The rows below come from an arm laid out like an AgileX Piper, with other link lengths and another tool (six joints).
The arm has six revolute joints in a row. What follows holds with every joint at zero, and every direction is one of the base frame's.
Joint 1 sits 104.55 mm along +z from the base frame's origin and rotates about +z.
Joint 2 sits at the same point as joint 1 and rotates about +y.
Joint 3 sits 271.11 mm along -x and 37.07 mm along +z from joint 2 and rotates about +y.
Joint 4 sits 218.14 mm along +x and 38.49 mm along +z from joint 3 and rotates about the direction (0.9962, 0, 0.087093).
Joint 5 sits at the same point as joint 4 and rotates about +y.
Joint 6 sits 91.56 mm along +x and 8.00 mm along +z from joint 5 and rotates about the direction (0.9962, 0, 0.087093).
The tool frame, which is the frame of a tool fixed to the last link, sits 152.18 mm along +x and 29.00 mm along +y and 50.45 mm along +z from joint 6; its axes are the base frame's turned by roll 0.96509, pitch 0.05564 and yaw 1.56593 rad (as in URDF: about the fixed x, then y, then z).
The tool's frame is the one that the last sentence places.
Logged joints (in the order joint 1, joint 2, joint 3, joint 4, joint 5, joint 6), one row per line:
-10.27 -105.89 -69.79 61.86 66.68 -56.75
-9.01 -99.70 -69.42 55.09 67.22 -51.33
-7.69 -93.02 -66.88 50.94 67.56 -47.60
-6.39 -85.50 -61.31 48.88 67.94 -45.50
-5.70 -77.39 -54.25 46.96 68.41 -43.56
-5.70 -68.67 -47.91 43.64 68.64 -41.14
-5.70 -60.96 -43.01 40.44 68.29 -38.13
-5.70 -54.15 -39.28 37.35 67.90 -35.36
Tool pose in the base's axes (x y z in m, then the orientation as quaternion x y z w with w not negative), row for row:
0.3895 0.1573 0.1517 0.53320 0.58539 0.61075 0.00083
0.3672 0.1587 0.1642 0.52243 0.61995 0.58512 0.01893
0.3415 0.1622 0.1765 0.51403 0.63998 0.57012 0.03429
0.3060 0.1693 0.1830 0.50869 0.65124 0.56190 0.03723
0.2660 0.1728 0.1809 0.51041 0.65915 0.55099 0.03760
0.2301 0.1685 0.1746 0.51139 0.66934 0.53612 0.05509
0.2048 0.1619 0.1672 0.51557 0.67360 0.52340 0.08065
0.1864 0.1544 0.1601 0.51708 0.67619 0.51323 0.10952
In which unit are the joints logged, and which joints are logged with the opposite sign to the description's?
The joints are logged in degrees. Opposite sign: joint 2.
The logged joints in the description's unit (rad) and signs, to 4 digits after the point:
-0.1792 1.8481 -1.2181 1.0797 1.1638 -0.9905
-0.1573 1.7401 -1.2116 0.9615 1.1732 -0.8959
-0.1342 1.6235 -1.1673 0.8891 1.1791 -0.8308
-0.1115 1.4923 -1.0701 0.8531 1.1858 -0.7941
-0.0995 1.3507 -0.9468 0.8196 1.1940 -0.7603
-0.0995 1.1985 -0.8362 0.7617 1.1980 -0.7180
-0.0995 1.0640 -0.7507 0.7058 1.1919 -0.6655
-0.0995 0.9451 -0.6856 0.6519 1.1851 -0.6171

